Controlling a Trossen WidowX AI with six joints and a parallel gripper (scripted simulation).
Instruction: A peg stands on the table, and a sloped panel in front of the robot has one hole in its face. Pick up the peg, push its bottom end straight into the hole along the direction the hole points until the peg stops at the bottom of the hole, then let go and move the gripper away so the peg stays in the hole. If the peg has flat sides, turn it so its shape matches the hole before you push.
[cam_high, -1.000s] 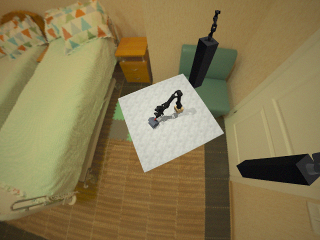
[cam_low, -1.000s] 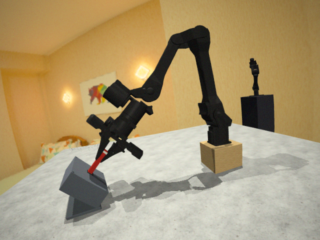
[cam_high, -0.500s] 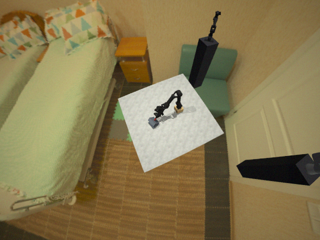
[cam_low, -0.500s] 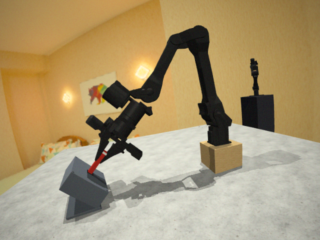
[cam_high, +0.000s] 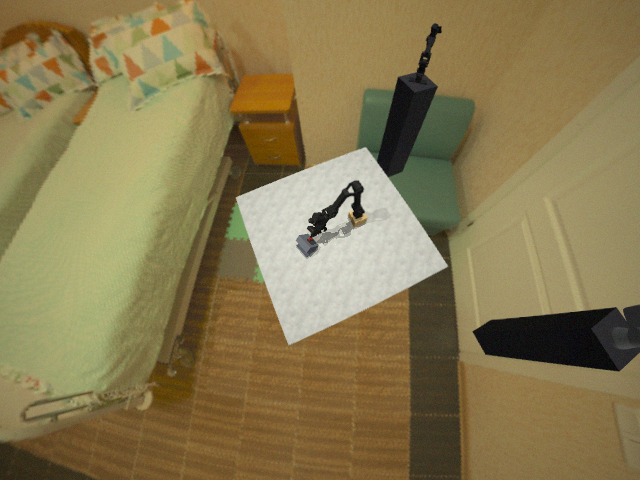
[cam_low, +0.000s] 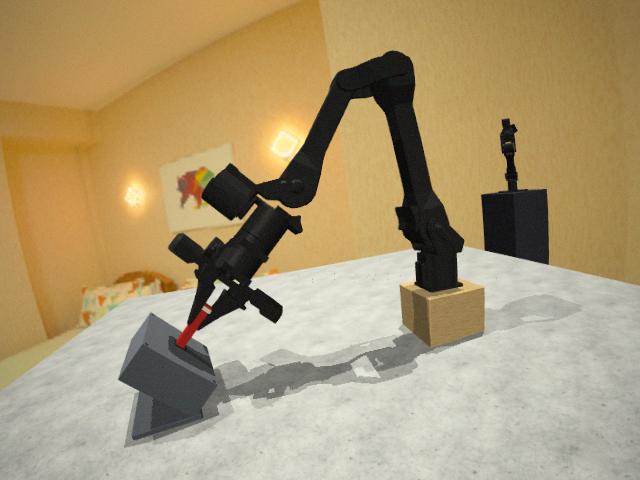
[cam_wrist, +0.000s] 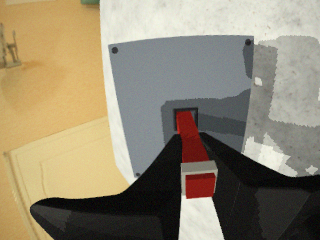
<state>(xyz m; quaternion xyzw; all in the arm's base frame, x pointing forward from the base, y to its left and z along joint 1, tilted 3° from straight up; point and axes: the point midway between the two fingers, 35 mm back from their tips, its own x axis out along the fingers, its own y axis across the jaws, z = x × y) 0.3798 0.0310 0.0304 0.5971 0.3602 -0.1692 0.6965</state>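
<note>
The grey sloped panel is 4 cm below my gripper tip, 4 cm ahead of it and 1 cm to the left of it. The rest, counted from my gripper tip: red square-sided peg: 1 cm behind, 1 cm above.
</note>
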